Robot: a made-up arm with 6 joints. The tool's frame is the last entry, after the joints.
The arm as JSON. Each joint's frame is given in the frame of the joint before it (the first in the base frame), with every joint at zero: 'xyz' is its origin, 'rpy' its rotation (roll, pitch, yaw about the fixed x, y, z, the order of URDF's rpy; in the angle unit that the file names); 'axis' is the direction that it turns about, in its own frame. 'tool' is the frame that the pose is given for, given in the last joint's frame.
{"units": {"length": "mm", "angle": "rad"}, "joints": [
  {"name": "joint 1", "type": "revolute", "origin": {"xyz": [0.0, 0.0, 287.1], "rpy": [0.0, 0.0, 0.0]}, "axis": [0.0, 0.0, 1.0]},
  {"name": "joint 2", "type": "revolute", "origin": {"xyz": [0.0, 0.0, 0.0], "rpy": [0.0, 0.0, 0.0]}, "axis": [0.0, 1.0, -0.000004]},
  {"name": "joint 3", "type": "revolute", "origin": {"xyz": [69.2, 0.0, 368.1], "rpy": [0.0, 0.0, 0.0]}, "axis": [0.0, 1.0, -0.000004]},
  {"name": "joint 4", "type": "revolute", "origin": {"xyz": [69.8, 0.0, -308.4], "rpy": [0.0, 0.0, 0.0]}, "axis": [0.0, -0.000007, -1.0]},
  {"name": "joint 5", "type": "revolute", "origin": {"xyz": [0.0, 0.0, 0.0], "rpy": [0.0, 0.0, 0.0]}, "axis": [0.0, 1.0, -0.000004]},
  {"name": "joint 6", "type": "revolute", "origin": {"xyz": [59.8, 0.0, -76.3], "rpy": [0.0, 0.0, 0.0]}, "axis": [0.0, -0.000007, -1.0]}
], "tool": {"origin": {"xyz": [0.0, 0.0, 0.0], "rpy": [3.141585, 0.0, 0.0]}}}
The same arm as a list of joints. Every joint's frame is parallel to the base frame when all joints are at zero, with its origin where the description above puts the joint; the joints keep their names.
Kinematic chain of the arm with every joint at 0, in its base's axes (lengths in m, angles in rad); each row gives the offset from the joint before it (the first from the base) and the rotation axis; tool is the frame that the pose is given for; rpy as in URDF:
joint 1: xyz 0 0 0.2871 axis +z
joint 2: xyz 0 0 0 axis +y
joint 3: xyz 0.0692 0 0.3681 axis +y
joint 4: xyz 0.0698 0 -0.3084 axis -z
joint 5: xyz 0 0 0 axis +y
joint 6: xyz 0.0598 0 -0.0763 axis -z
tool: xyz 0 0 0 rpy 3.1416 0 0

